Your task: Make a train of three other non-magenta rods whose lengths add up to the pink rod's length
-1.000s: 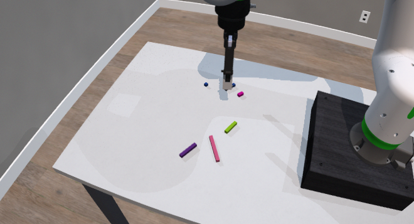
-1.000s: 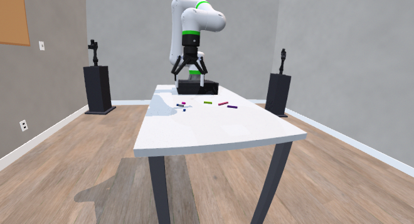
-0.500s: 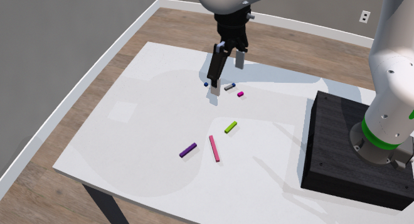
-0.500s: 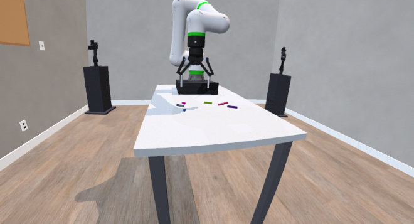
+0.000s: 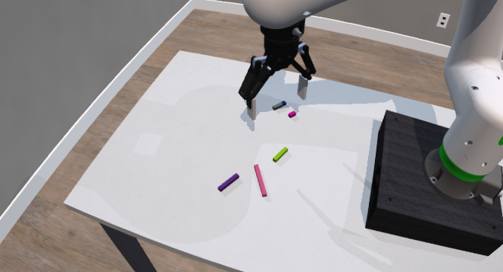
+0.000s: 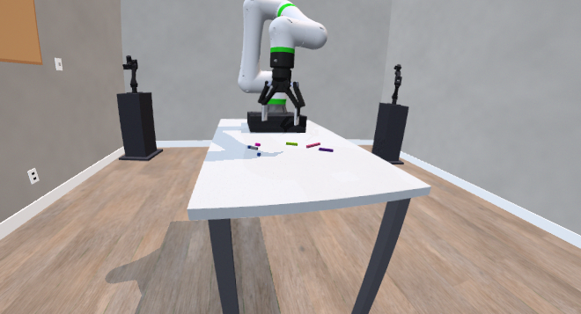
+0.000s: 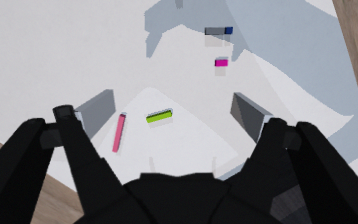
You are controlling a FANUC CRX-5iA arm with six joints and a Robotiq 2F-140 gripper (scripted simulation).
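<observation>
The lime rod is 110 mm below my hand, 60 mm to the left of it and 40 mm behind it. Also, from my hand: magenta rod 110 mm below, 90 mm to the right, 10 mm behind; grey rod 110 mm below, 100 mm to the right, 40 mm ahead; pink rod 160 mm to the left, 110 mm below, 30 mm behind.
</observation>
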